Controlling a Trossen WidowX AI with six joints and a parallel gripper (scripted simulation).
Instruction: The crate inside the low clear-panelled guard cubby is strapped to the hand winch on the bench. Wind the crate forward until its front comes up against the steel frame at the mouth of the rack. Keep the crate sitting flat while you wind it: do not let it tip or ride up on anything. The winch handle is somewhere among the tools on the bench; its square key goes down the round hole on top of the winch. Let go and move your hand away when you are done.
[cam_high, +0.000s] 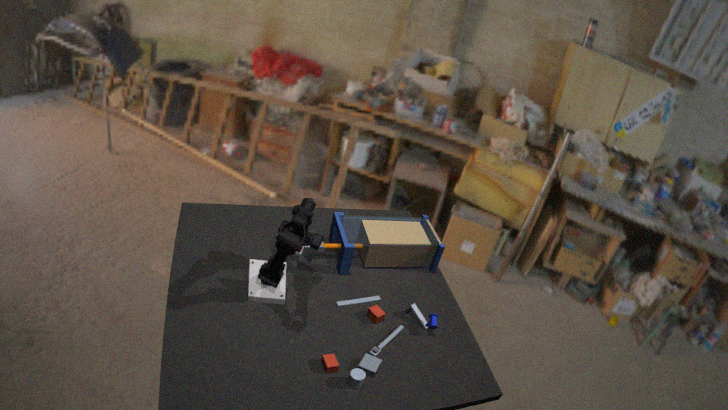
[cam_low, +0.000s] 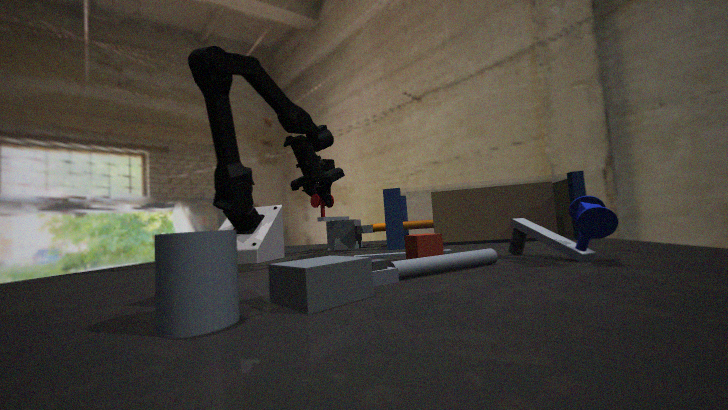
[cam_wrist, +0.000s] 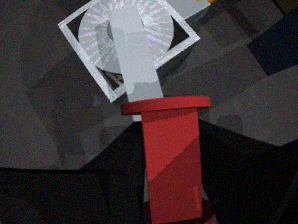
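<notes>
Now: gripper tip 7 cm to the right of the grey winch and 10 cm above it. Also, from my gripper tip: red knob (1 cm behind, 2 cm to the right); grey bar (26 cm ahead, 19 cm to the right, 13 cm below); clear-panelled cubby (42 cm ahead, 14 cm to the left, 2 cm below).
</notes>
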